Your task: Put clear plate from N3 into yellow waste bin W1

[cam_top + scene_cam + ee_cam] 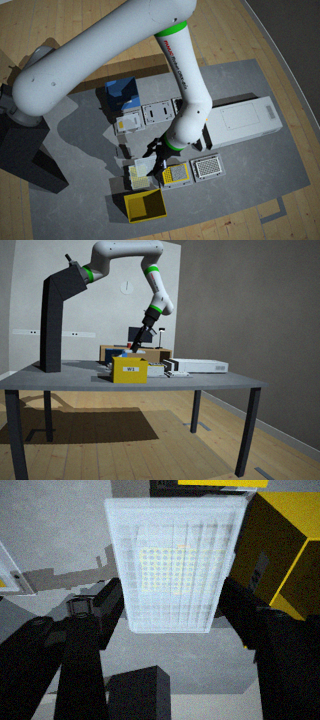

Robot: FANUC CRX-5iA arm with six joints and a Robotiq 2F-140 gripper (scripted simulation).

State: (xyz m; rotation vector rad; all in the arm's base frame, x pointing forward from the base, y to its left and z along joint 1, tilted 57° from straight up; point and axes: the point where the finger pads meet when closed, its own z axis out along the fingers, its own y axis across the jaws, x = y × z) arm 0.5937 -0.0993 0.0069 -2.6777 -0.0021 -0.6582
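My gripper is now 40 mm past the yellow bin, 180 mm to the left of it and 130 mm above it. Round my hand: clear plate: 20 mm below; then white plate: 300 mm ahead, 150 mm below; then yellow tip rack: 110 mm ahead, 40 mm to the right, 110 mm below.
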